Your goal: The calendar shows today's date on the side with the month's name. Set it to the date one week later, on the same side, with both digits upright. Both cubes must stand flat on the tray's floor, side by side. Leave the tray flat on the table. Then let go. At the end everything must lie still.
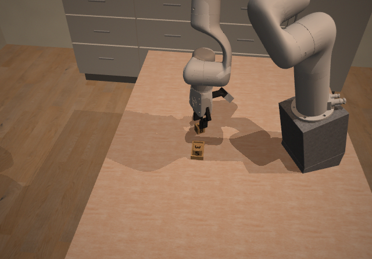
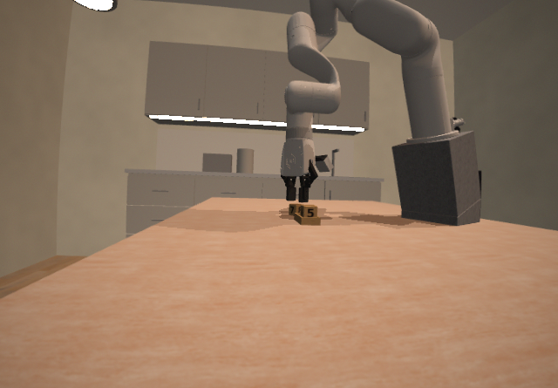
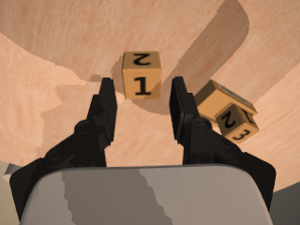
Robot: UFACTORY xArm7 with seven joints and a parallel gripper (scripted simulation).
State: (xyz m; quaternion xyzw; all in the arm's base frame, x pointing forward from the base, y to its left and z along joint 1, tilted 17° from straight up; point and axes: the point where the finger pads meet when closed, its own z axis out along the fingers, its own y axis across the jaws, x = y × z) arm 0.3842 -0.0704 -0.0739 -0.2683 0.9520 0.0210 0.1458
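Right now my hand is 4 cm above the wooden cube.
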